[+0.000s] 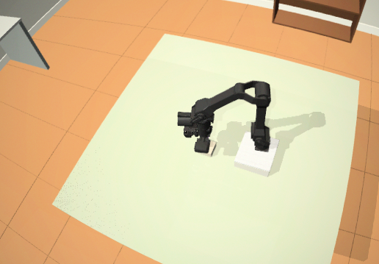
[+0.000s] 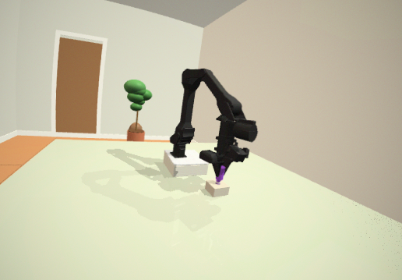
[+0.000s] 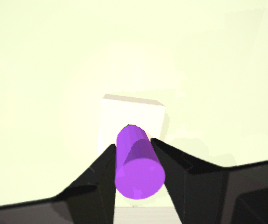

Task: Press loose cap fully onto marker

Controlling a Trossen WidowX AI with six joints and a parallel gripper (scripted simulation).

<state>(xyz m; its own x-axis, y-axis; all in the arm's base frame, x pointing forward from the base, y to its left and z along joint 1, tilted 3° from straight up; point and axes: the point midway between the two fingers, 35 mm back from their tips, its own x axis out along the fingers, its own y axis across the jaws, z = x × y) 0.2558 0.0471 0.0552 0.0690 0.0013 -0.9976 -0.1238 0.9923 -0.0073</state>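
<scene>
Right now the holder block is 5 cm below my gripper tip. The rest, counted from my gripper tip: cap: 1 cm above.
</scene>
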